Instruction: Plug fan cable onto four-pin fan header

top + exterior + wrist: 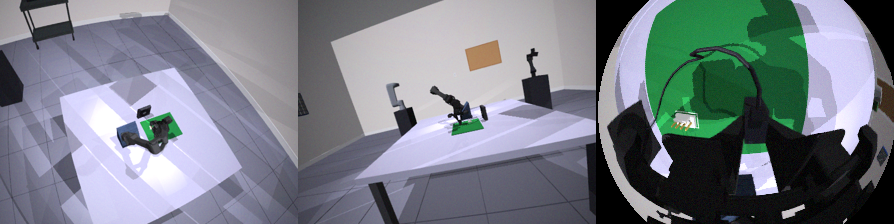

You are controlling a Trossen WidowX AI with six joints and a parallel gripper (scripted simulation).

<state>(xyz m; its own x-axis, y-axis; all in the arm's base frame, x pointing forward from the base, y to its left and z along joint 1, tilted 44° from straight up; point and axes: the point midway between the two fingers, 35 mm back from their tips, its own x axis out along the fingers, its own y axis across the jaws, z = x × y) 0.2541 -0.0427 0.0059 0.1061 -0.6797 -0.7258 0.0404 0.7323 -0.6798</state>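
Now: gripper tip 8 cm short of the green board, 5 cm to the right of it and 3 cm above it. Round my gripper tip: black fan 22 cm to the left, 4 cm above, 2 cm behind; then dark fan plug 1 cm ahead, 1 cm above.
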